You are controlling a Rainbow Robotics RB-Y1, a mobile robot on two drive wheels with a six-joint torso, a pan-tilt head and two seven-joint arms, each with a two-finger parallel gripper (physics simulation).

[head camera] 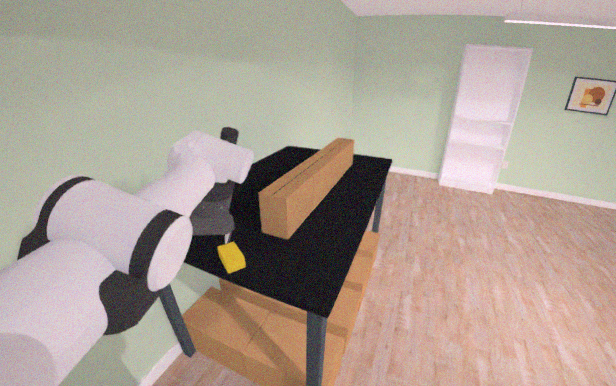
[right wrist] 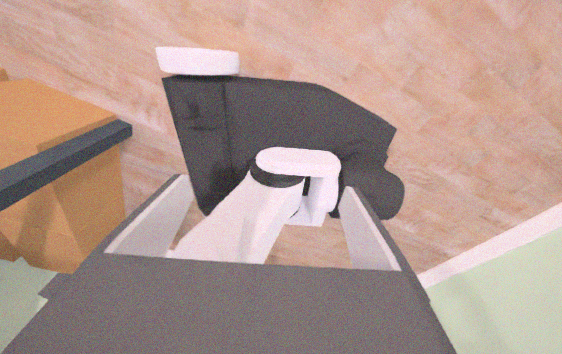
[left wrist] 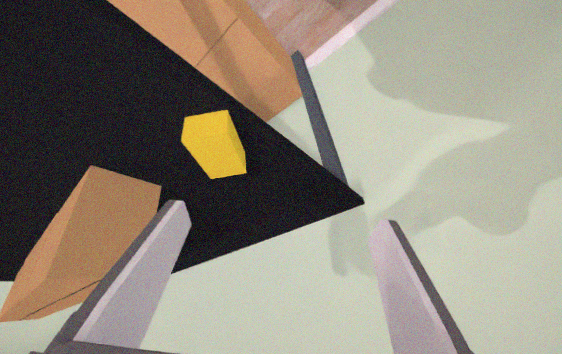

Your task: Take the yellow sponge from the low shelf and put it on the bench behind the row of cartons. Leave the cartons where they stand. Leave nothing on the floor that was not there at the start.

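Places are measured from the robot's base along level axes (x right, y ahead, z up), in millimetres.
Where they show: left gripper, fingertip midpoint: (head camera: 205,242) (left wrist: 280,221); right gripper, fingertip midpoint: (right wrist: 267,191).
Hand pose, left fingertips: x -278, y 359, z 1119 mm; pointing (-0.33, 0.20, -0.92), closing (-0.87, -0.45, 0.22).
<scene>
After its pixels a point has its place.
The yellow sponge (head camera: 231,258) @[z 959, x -270, y 488 mm] (left wrist: 214,145) @[z 960, x -272, y 493 mm] lies on the black bench top (head camera: 320,265) @[z 915, x 21, y 521 mm] (left wrist: 75,90) @[z 915, x -110, y 503 mm], close to its near edge. It is apart from the near end of the carton row (head camera: 305,192) @[z 1047, x -42, y 817 mm] (left wrist: 100,225) @[z 1016, x -140, y 677 mm], which stands upright along the bench. My left gripper (left wrist: 280,221) @[z 1119, x -278, y 359 mm] is open and empty above the bench. In the left wrist view the sponge lies beyond the fingertips. In the head view the arm and hand hide part of the bench's left side. My right gripper (right wrist: 267,191) @[z 563, x 225, y -222 mm] is open and empty, over the robot's own base.
Large brown boxes (head camera: 225,320) @[z 270, x -488, y 754 mm] (right wrist: 55,110) @[z 112, x 103, y 497 mm] stand under the bench. A bench leg (head camera: 315,350) @[z 664, x 11, y 365 mm] (right wrist: 65,160) @[z 263, x 19, y 362 mm] stands at the near corner. The green wall (head camera: 150,90) @[z 1464, x -717, y 930 mm] runs along the bench's left side. A white shelf unit (head camera: 467,187) @[z 39, x 2359, y 3257 mm] stands at the far wall.
</scene>
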